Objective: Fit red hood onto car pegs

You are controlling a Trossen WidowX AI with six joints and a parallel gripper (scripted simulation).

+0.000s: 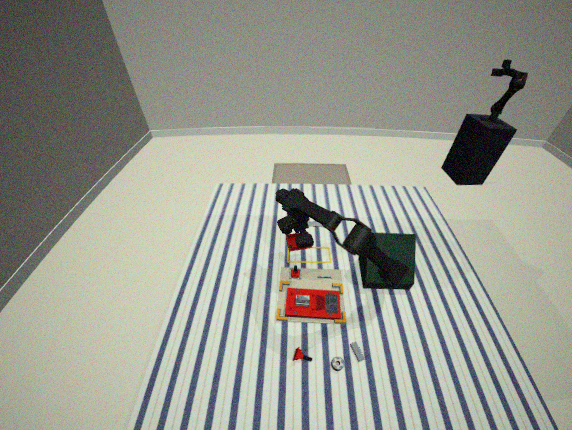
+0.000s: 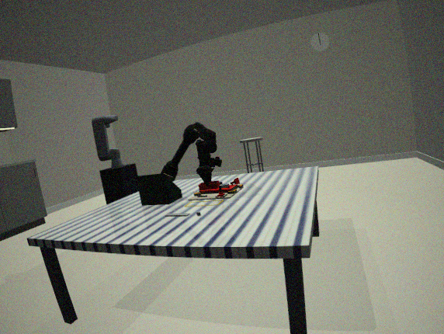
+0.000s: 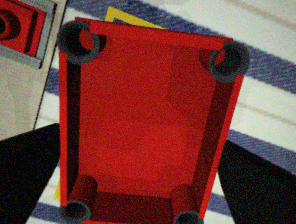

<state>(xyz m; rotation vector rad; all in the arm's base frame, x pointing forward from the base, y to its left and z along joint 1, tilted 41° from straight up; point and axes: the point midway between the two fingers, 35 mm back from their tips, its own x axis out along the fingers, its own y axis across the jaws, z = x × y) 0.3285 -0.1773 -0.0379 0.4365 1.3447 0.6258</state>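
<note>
Now: gripper tip 1 cm above the red hood. From my gripper tip the other things lie so: grey bar 11 cm behind, 17 cm to the right, 9 cm below; then grey engine block 24 cm to the left, 7 cm below.
</note>
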